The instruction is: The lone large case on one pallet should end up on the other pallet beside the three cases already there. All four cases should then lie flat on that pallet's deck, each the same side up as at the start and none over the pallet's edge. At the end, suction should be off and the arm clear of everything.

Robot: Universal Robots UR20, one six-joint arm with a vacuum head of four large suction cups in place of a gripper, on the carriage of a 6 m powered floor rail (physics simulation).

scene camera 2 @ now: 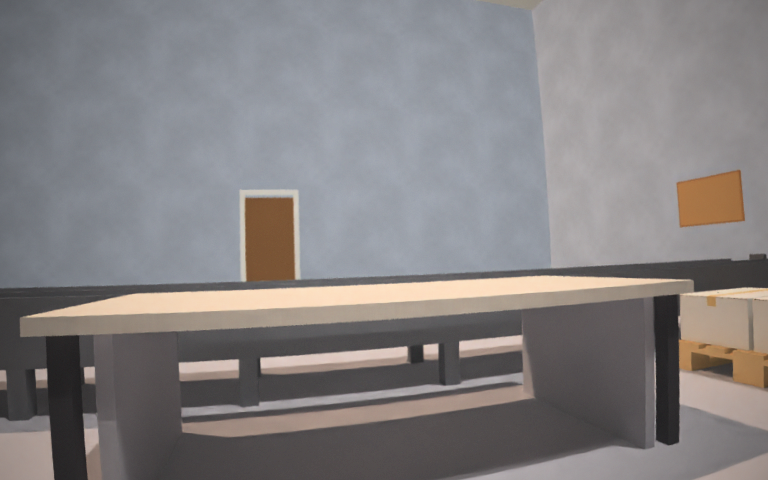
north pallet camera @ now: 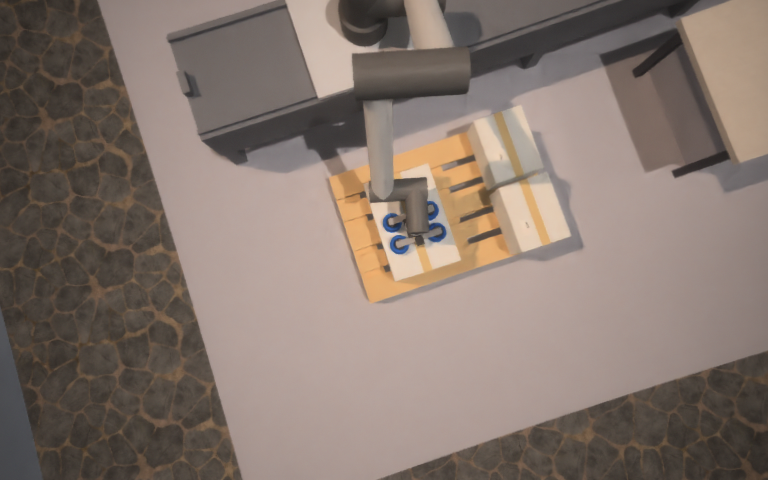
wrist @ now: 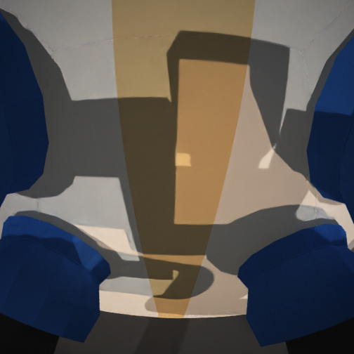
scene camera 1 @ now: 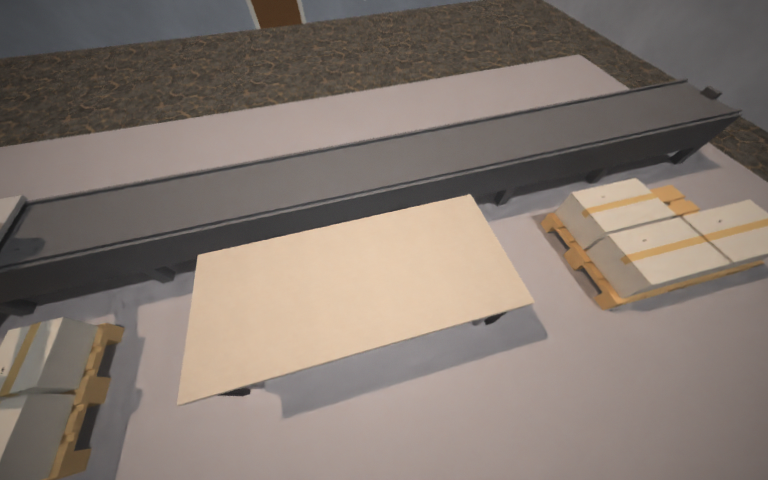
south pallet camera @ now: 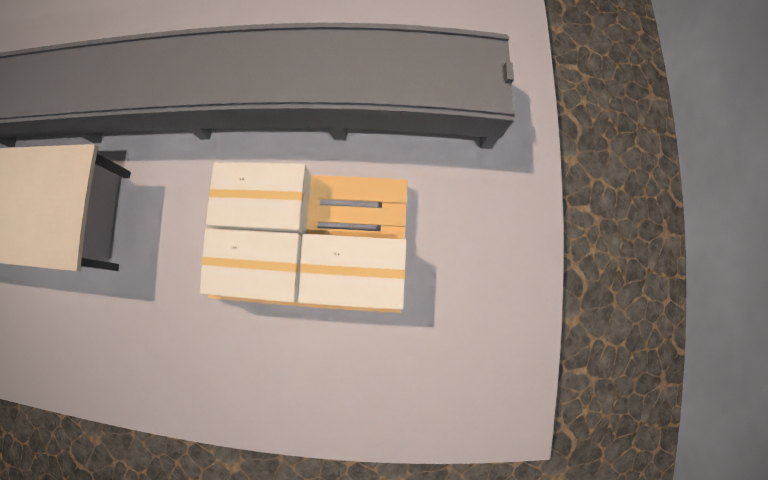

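My suction head (wrist: pixel 293 283) is visible to me. Also visible: a pallet (south pallet camera: pixel 392 193) and a pallet (north pallet camera: pixel 363 235).
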